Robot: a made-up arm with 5 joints.
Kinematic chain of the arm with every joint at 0, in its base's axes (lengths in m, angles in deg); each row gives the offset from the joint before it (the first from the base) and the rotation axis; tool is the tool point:
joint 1: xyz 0 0 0.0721 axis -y
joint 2: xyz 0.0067 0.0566 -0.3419 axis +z
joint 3: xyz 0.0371 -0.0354 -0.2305 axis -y
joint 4: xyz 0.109 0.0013 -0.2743 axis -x
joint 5: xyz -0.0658 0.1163 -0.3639 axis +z
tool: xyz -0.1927 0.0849 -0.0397
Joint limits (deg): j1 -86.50..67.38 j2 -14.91..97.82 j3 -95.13..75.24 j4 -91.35..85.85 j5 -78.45..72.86
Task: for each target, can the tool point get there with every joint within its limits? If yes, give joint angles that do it. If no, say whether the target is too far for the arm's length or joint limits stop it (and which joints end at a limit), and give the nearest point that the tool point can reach.
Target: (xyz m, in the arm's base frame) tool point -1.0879 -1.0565 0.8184
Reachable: no: too far | nearest point -0.8466 -0.5243 0.4413 | short by 0.696 m
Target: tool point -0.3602 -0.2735 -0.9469
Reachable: yes | joints -30.32 35.50 6.94 58.77 59.75
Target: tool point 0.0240 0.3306 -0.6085
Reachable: yes | joints 45.36 6.70 -80.81 -57.80 45.74
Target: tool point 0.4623 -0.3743 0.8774
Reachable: no: joint limits stop it (at a limit: joint 1, joint 2, joint 3, joint 4) | nearest point 0.5340 -0.3261 0.3759 | short by 0.509 m
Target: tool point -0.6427 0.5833 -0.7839
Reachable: yes | joints -37.92 86.78 57.80 1.60 38.54
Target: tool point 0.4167 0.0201 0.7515
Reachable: no: joint limits stop it (at a limit: joint 1, joint 2, joint 3, joint 4) | nearest point 0.5487 -0.1597 0.3583 | short by 0.452 m
